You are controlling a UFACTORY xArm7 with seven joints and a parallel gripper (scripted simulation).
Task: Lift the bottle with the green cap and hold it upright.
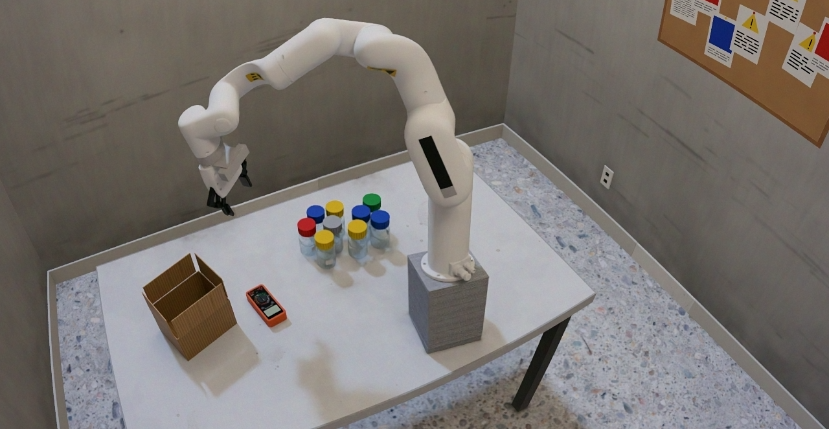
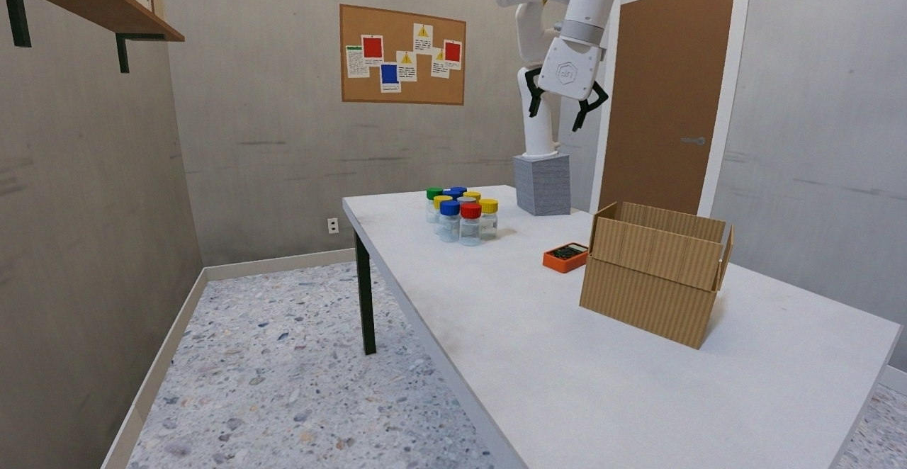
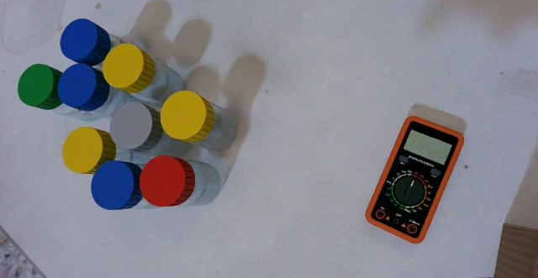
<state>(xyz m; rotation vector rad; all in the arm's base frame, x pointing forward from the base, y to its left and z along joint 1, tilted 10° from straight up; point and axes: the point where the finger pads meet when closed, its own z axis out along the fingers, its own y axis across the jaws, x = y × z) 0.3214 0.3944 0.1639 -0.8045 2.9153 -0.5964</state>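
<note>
Now: the green-capped bottle 420 mm to the right of my hand, 280 mm below it and 60 mm ahead of it. Also, from my hand: grey-capped bottle 280 mm to the right, 280 mm below, 30 mm ahead; then orange multimeter 320 mm below, 90 mm behind, 10 mm to the left; then red-capped bottle 280 mm below, 210 mm to the right, 60 mm ahead.
</note>
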